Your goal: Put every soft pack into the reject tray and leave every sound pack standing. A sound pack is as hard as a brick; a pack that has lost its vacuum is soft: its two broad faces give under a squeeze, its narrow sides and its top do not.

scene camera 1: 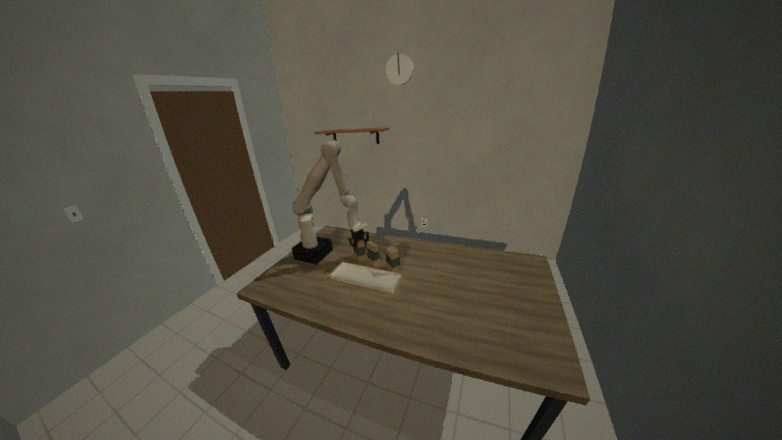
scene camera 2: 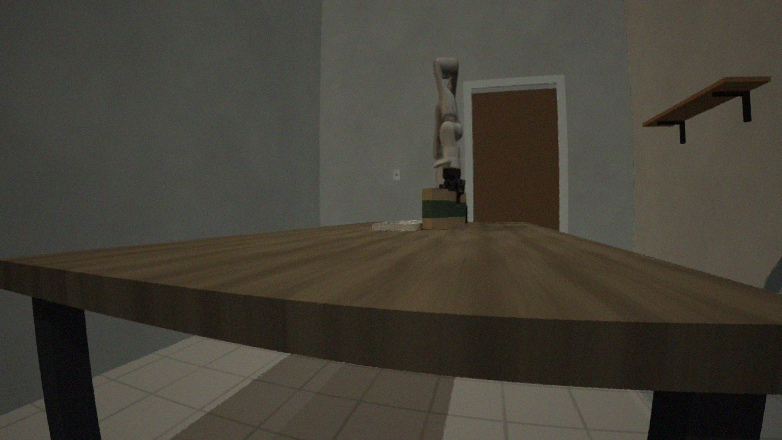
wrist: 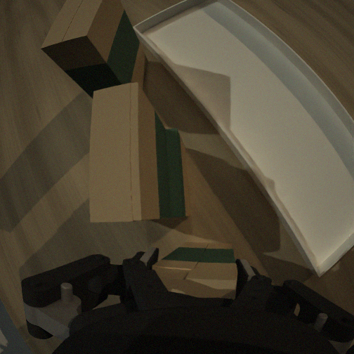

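Seen in the pictures: gripper, between the fingertips: [scene camera 1: 361,249]; arm's base, origin of its link: [scene camera 1: 311,244].
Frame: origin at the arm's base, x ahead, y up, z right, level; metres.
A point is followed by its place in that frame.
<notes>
Three tan packs with green bands stand in a row. The pack nearest the robot base [scene camera 1: 359,250] {x 0.339, y -0.004, z 0.021 m} [wrist: 212,280] is between my fingers. The middle pack [scene camera 1: 372,251] {x 0.442, y 0.005, z 0.034 m} [wrist: 112,160] and the far pack [scene camera 1: 392,257] {x 0.583, y 0.022, z 0.106 m} [wrist: 80,35] stand upright, apart from the gripper. In scene camera 2 the packs overlap behind the far pack [scene camera 2: 437,209] {x 0.600, y -0.021, z 0.060 m}. My gripper [scene camera 1: 359,240] {x 0.358, y -0.010, z -0.007 m} [wrist: 195,266] points down and is shut on the nearest pack, a finger at each side; its lower part is hidden in the wrist view. The white reject tray [scene camera 1: 355,275] {x 0.364, y -0.087, z 0.163 m} [scene camera 2: 397,225] {x 0.626, y -0.074, z 0.193 m} [wrist: 270,105] is empty beside the row.
The packs and tray are on the wooden table [scene camera 1: 464,306] {x 0.980, y -0.090, z 0.326 m} [scene camera 2: 382,273] {x 1.370, y -0.090, z 0.143 m}. The robot's black base [scene camera 1: 312,250] {x 0.045, y 0.000, z 0.064 m} stands at the table's left end. A wall shelf [scene camera 1: 352,130] [scene camera 2: 710,98] hangs behind and above the arm. The middle pack stands close to the gripper.
</notes>
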